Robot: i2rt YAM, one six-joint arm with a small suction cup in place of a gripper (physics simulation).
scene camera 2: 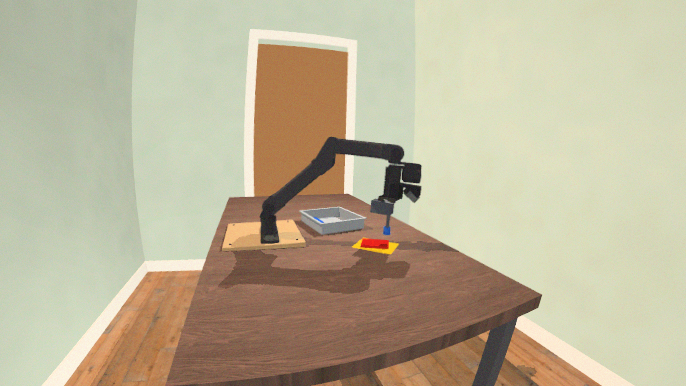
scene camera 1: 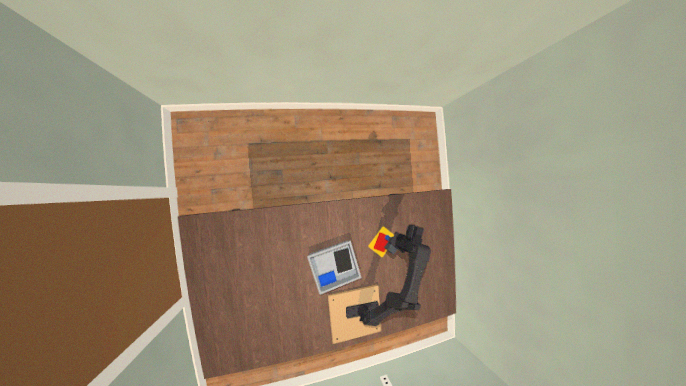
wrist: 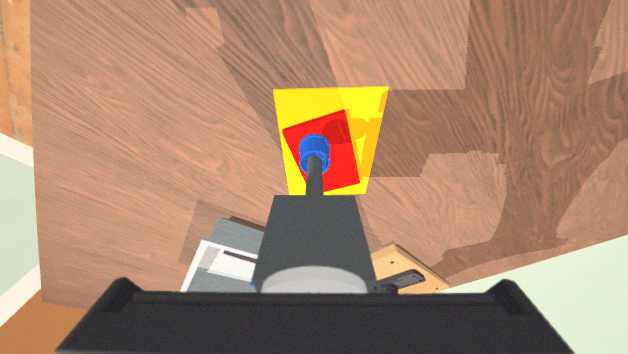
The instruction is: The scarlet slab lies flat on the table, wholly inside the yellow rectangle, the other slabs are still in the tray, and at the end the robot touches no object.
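Frame: origin at the arm's base, x ahead, y left, z up, level; metres.
Seen in the pictures: hand, tool point: [scene camera 2: 386, 233] [scene camera 1: 387, 237] [wrist: 314, 148]; arm's base, link origin: [scene camera 2: 269, 234] [scene camera 1: 362, 309] [wrist: 382, 284].
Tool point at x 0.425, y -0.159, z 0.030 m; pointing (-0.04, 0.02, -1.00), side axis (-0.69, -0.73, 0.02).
Offsets run from my tool point to a thing's top centre. "*": to the spot under its first point. Level surfaces: height alone.
The scarlet slab {dx -0.037, dy +0.016, dz -0.037 m} [scene camera 1: 381, 242] [scene camera 2: 375, 243] [wrist: 342, 160] lies flat inside the yellow rectangle {* dx +0.031, dy -0.006, dz -0.046 m} [scene camera 1: 384, 230] [scene camera 2: 392, 249] [wrist: 305, 102], turned a little against its sides, with yellow showing around it. My gripper [scene camera 1: 387, 238] [scene camera 2: 386, 231] [wrist: 314, 154], a blue suction cup, hangs above the slab with a gap between them and holds nothing. In the wrist view the cup hides part of the slab. A blue slab {dx -0.208, dy +0.355, dz -0.034 m} [scene camera 1: 327, 278] and a black slab {dx -0.115, dy +0.260, dz -0.034 m} [scene camera 1: 343, 260] lie in the grey tray {dx -0.133, dy +0.314, dz +0.003 m} [scene camera 1: 357, 260] [scene camera 2: 345, 227].
The tray stands beside the yellow rectangle, on the side away from the arm's forearm. The wooden base board [scene camera 1: 342, 330] [scene camera 2: 240, 240] [wrist: 395, 254] carries the arm's base near the table edge. The table {dz -0.047 m} [scene camera 1: 250, 275] [scene camera 2: 325, 320] ends a short way beyond the yellow rectangle.
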